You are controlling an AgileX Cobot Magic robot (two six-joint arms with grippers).
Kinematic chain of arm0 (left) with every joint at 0, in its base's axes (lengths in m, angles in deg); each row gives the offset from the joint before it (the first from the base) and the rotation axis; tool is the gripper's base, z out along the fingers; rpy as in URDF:
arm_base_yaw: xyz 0 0 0.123 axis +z
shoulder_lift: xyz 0 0 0 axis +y
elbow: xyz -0.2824 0 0.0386 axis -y
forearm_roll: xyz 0.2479 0 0.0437 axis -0.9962 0 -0.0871
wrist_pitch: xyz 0 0 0 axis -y
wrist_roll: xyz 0.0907 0 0.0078 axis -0.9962 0 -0.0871
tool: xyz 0 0 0 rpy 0 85 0
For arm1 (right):
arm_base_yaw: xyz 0 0 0.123 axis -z
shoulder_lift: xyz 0 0 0 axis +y
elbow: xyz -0.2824 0 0.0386 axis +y
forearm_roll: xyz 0.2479 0 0.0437 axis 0.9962 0 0.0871
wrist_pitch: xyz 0 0 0 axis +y
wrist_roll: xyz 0.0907 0 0.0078 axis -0.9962 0 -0.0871
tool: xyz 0 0 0 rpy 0 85 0
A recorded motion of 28 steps. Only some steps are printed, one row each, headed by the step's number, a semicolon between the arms.
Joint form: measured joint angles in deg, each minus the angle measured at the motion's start. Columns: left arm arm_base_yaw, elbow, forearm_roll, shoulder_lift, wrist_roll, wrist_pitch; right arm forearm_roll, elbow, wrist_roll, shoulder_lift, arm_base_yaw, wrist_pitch.
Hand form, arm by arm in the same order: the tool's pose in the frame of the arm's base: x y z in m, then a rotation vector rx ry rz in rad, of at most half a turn. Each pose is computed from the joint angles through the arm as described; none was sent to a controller.
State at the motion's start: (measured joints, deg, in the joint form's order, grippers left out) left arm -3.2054 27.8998 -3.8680 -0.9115 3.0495 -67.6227; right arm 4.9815 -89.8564 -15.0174 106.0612 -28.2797 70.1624
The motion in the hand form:
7: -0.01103 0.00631 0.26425 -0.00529 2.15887 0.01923; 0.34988 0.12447 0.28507 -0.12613 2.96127 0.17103
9: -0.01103 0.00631 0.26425 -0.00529 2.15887 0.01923; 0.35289 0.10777 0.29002 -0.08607 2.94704 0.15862
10: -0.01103 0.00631 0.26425 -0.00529 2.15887 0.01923; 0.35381 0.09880 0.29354 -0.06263 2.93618 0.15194
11: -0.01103 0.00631 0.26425 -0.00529 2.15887 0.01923; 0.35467 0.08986 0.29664 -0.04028 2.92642 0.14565
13: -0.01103 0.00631 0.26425 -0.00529 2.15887 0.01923; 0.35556 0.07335 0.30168 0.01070 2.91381 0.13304
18: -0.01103 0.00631 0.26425 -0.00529 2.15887 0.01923; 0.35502 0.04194 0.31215 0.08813 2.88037 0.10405
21: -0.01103 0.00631 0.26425 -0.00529 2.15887 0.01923; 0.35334 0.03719 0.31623 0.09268 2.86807 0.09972
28: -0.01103 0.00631 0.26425 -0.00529 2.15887 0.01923; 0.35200 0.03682 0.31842 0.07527 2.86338 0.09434
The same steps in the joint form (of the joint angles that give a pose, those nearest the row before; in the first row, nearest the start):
7: 0.00 0.00 0.00 0.00 0.00 0.00; -1.24 0.00 2.09 -2.82 9.56 0.13
9: 0.00 0.00 0.00 0.00 0.00 0.00; -1.58 0.00 2.98 -3.59 12.09 0.22
10: 0.00 0.00 0.00 0.00 0.00 0.00; -1.80 0.00 3.34 -4.15 13.42 0.22
11: 0.00 0.00 0.00 0.00 0.00 0.00; -1.96 0.00 3.78 -4.63 14.77 0.22
13: 0.00 0.00 0.00 0.00 0.00 0.00; -2.25 0.00 4.19 -5.44 17.27 0.44
18: 0.00 0.00 0.00 0.00 0.00 0.00; -2.87 0.00 5.72 -7.12 22.05 0.55
21: 0.00 0.00 0.00 0.00 0.00 0.00; -2.95 0.00 6.20 -7.78 22.76 0.54
28: 0.00 0.00 0.00 0.00 0.00 0.00; -3.11 0.00 6.85 -8.14 22.76 0.64

